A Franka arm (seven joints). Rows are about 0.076 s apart.
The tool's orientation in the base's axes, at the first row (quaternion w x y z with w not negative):
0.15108 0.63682 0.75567 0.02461
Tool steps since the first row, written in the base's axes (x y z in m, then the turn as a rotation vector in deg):
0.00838 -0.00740 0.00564 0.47 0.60 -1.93
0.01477 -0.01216 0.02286 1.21 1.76 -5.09
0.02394 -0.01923 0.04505 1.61 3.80 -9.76
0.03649 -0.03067 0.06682 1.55 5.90 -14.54
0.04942 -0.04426 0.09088 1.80 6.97 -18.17
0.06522 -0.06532 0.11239 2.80 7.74 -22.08
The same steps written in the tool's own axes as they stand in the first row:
-0.00949 0.00791 -0.00205 0.89 0.12 1.87
-0.01841 0.01707 -0.01607 2.54 0.32 4.89
-0.03096 0.02960 -0.03374 5.38 0.01 9.13
-0.04814 0.04443 -0.04945 8.36 -0.75 13.35
-0.06791 0.05976 -0.06692 10.08 -1.14 16.70
-0.09484 0.07583 -0.08005 11.46 -0.94 20.57

